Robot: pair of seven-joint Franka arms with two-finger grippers.
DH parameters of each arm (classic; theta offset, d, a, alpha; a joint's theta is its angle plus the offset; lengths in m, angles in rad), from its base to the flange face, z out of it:
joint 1: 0 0.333 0 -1.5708
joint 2: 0 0 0 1.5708
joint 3: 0 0.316 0.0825 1.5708
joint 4: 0 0 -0.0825 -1.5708
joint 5: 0 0.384 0 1.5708
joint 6: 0 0 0.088 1.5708
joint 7: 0 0.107 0 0
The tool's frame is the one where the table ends.
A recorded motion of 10 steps. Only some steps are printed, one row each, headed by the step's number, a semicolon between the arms.
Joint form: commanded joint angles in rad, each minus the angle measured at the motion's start. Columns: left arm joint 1, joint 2, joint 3, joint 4, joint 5, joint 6, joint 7; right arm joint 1, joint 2, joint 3, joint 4, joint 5, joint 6, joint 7.
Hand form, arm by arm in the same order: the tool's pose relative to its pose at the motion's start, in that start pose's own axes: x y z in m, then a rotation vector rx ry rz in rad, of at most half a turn. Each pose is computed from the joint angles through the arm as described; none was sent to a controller.
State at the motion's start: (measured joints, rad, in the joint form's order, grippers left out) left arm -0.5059 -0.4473 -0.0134 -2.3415 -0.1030 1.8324 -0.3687; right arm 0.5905 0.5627 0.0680 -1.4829 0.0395 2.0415 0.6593
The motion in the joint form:
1: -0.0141 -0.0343 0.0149 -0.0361 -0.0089 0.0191 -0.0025; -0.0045 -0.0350 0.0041 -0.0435 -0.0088 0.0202 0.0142
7: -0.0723 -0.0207 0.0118 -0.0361 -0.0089 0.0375 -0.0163; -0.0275 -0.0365 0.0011 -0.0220 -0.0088 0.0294 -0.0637
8: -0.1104 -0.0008 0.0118 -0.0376 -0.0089 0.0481 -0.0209; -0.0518 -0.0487 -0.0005 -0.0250 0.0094 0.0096 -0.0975
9: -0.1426 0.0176 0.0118 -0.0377 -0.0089 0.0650 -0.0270; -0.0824 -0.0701 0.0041 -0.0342 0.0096 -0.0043 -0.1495
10: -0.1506 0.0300 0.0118 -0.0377 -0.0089 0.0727 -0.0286; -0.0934 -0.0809 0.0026 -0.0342 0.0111 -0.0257 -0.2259
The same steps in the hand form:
1: -0.0081 -0.0039 0.0020 -0.0201 0.0105 -0.0040; -0.0058 0.0049 -0.0060 0.0011 0.0141 0.0101
7: -0.0145 0.0196 0.0080 -0.0151 0.0112 0.0412; 0.0091 0.0153 -0.0192 0.0190 0.0425 -0.0431
8: -0.0175 0.0344 0.0172 -0.0069 -0.0010 0.0722; 0.0164 0.0303 -0.0258 0.0254 0.0274 -0.0438
9: -0.0195 0.0474 0.0245 -0.0028 -0.0043 0.0961; 0.0231 0.0471 -0.0364 0.0258 0.0277 -0.0704
10: -0.0185 0.0512 0.0292 0.0004 -0.0089 0.1012; 0.0251 0.0551 -0.0425 0.0201 0.0201 -0.1348

